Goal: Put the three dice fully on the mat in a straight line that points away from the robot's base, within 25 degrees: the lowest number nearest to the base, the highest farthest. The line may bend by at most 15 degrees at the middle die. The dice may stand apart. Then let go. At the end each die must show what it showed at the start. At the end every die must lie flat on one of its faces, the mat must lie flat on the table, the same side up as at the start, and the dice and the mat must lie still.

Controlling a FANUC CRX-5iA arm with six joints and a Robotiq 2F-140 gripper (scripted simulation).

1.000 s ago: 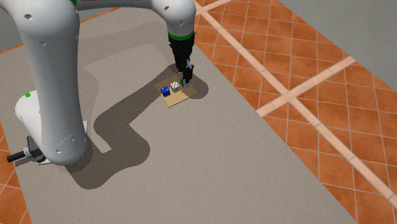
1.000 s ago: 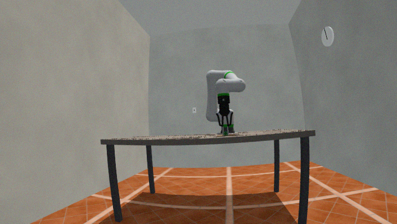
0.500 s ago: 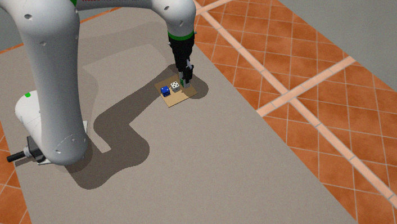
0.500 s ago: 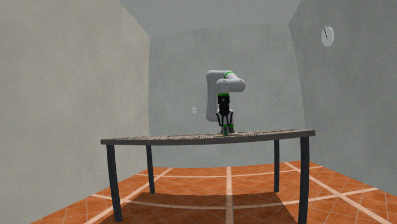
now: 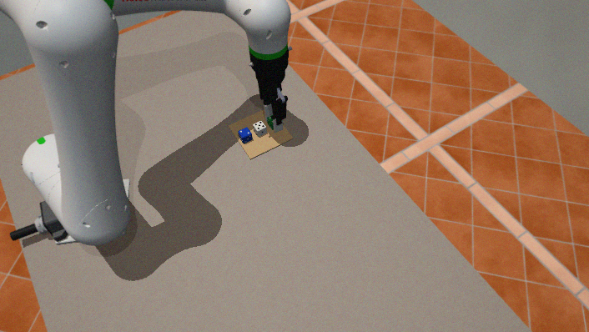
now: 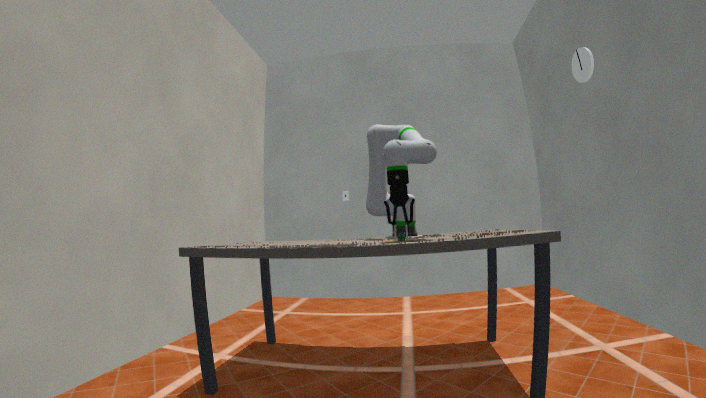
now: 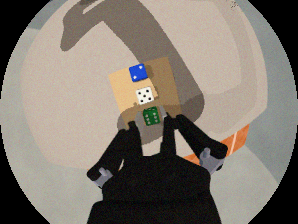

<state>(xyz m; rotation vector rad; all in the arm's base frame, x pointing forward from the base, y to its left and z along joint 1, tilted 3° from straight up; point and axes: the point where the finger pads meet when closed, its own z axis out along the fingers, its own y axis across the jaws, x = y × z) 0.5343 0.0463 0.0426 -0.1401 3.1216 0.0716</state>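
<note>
Right now the green die is 20 mm below my hand. The rest, counted from my hand: blue die (90 mm behind, 10 mm to the right, 20 mm below); then tan mat (50 mm behind, 40 mm below); then white die (50 mm behind, 20 mm below).
</note>
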